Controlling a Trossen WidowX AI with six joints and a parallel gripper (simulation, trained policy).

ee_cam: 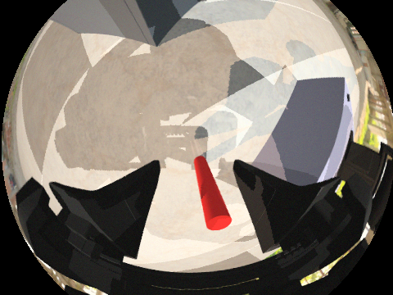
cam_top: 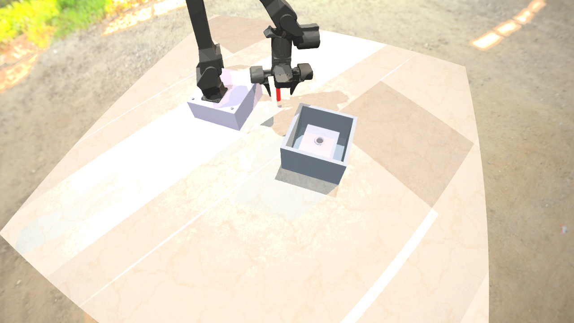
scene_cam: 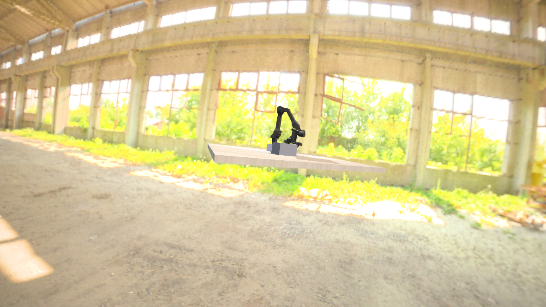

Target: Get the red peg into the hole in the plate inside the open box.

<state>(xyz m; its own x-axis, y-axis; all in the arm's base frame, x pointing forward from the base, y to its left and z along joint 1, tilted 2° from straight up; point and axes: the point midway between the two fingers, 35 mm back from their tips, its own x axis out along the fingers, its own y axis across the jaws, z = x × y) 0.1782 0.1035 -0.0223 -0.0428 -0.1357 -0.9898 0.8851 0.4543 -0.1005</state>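
My gripper tip is now 17 cm to the left of the pale plate, 17 cm short of it and 2 cm below it. The rest, counted from my gripper tip: red peg 1 cm to the left, 1 cm behind, 1 cm above; grey box 17 cm to the right, 17 cm ahead.
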